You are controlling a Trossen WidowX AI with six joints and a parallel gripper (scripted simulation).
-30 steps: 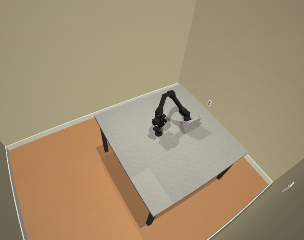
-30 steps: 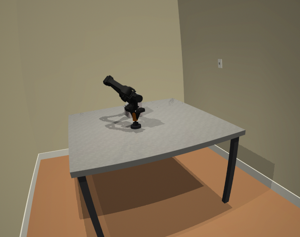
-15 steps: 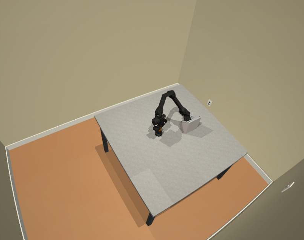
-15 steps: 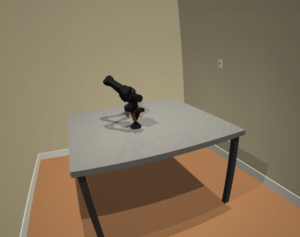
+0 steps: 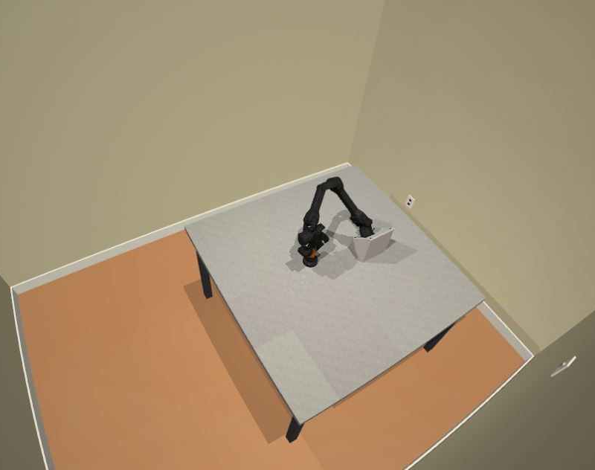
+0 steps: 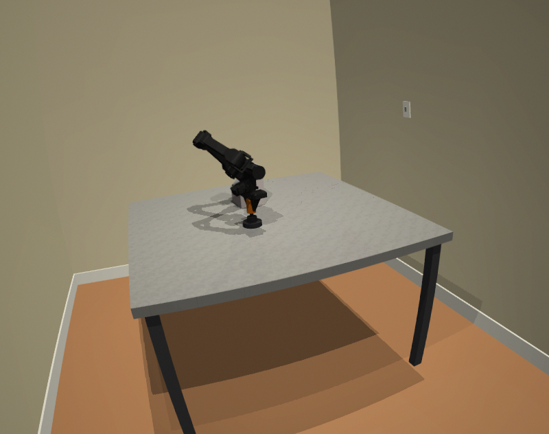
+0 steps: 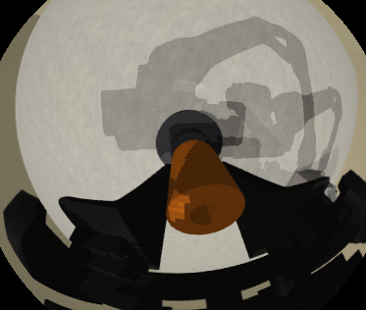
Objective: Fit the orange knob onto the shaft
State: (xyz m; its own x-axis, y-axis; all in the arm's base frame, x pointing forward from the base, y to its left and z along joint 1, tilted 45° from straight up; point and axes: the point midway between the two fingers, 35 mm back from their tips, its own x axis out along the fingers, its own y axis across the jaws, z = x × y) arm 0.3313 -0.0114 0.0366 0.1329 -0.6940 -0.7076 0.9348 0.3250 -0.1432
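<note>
My gripper tip is 2 cm below the orange knob. Also, from my gripper tip: dark round pedestal (4 cm below).
</note>
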